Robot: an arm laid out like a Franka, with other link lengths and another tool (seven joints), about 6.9 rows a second.
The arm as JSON. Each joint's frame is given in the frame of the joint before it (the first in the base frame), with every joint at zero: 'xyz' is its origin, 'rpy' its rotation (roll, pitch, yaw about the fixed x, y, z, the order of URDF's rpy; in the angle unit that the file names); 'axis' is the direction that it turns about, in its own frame. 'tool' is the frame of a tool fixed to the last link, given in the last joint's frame.
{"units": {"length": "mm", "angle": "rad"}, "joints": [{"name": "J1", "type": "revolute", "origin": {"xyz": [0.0, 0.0, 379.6], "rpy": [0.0, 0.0, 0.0]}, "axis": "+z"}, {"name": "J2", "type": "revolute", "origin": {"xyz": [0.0, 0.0, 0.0], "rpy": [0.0, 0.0, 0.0]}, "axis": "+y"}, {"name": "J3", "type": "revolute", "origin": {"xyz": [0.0, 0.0, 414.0], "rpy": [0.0, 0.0, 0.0]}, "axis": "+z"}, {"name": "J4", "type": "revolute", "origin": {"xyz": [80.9, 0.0, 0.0], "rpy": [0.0, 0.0, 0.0]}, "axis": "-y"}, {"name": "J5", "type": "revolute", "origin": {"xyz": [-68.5, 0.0, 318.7], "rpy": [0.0, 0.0, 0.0]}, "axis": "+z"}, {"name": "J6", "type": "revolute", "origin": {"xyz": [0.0, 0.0, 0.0], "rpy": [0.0, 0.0, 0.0]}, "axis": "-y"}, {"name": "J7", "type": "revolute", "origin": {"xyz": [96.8, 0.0, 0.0], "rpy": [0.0, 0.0, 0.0]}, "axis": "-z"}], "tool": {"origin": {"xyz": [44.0, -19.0, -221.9], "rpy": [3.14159, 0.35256, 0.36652]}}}
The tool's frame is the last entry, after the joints.
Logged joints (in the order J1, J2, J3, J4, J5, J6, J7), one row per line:
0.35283 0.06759 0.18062 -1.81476 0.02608 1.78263 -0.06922
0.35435 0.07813 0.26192 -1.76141 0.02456 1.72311 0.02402
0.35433 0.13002 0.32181 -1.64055 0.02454 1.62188 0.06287
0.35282 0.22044 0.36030 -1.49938 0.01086 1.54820 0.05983
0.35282 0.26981 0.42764 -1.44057 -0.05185 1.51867 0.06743
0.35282 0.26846 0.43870 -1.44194 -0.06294 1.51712 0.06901
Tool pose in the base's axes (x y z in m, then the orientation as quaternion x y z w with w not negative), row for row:
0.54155 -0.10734 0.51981 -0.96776 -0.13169 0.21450 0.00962
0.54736 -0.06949 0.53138 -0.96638 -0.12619 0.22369 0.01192
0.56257 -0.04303 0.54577 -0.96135 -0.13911 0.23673 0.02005
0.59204 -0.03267 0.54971 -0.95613 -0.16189 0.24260 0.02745
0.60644 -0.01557 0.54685 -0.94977 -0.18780 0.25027 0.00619
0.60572 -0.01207 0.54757 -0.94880 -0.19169 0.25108 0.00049
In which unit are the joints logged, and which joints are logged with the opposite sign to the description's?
The joints are logged in radians. Opposite sign: J1.
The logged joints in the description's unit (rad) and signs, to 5 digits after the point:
-0.35283 0.06759 0.18062 -1.81476 0.02608 1.78263 -0.06922
-0.35435 0.07813 0.26192 -1.76141 0.02456 1.72311 0.02402
-0.35433 0.13002 0.32181 -1.64055 0.02454 1.62188 0.06287
-0.35282 0.22044 0.36030 -1.49938 0.01086 1.54820 0.05983
-0.35282 0.26981 0.42764 -1.44057 -0.05185 1.51867 0.06743
-0.35282 0.26846 0.43870 -1.44194 -0.06294 1.51712 0.06901

